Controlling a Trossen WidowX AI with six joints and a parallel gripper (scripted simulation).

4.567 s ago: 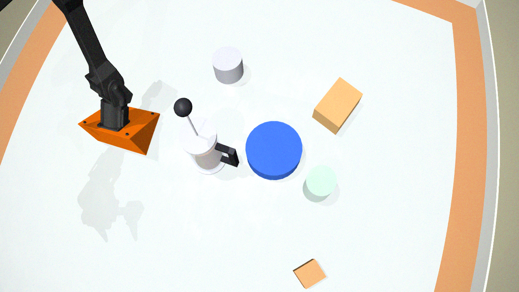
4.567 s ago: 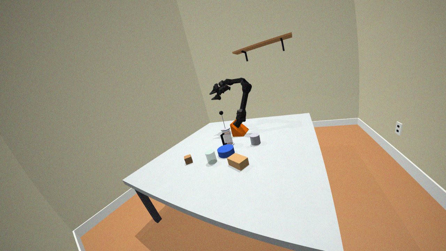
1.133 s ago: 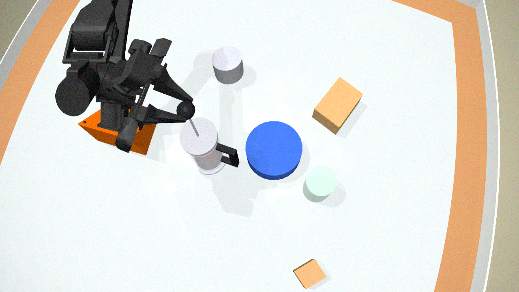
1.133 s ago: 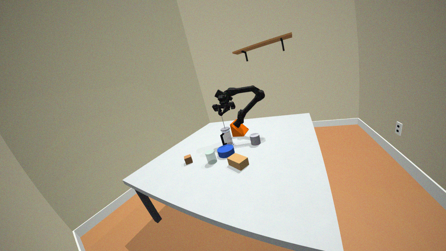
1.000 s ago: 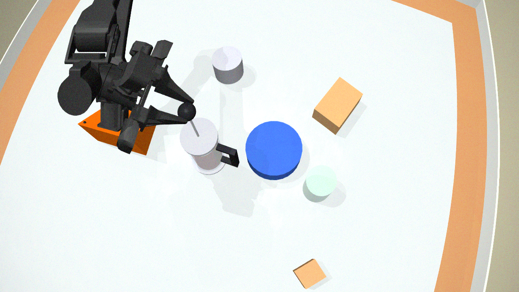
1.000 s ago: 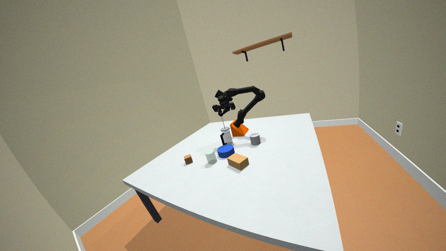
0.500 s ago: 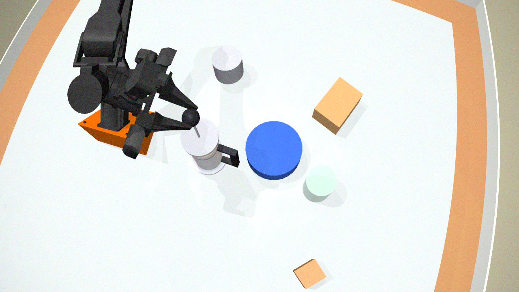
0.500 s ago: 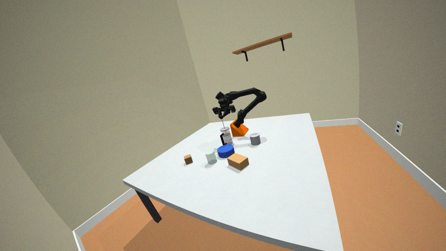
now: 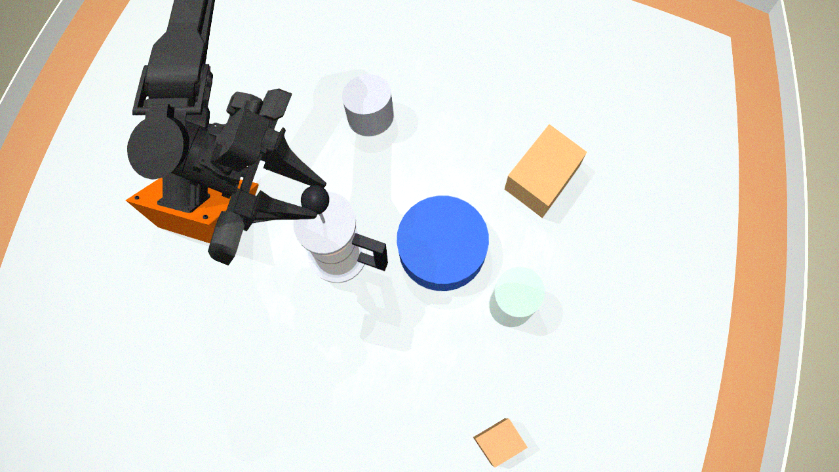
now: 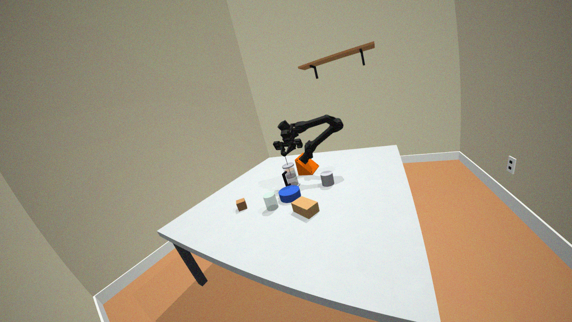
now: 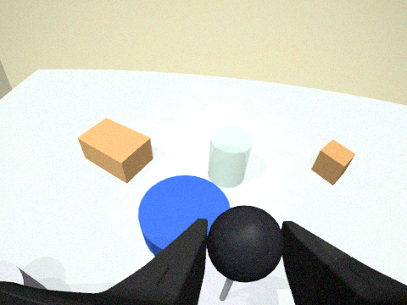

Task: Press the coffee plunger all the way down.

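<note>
Now: the coffee press 11 cm below my gripper tip. Round my gripper tip: blue disc: 20 cm below, 12 cm ahead, 4 cm to the left; then grey cylinder: 23 cm to the left, 19 cm below, 3 cm behind; then pale green cylinder: 23 cm ahead, 18 cm below, 1 cm to the right.
</note>
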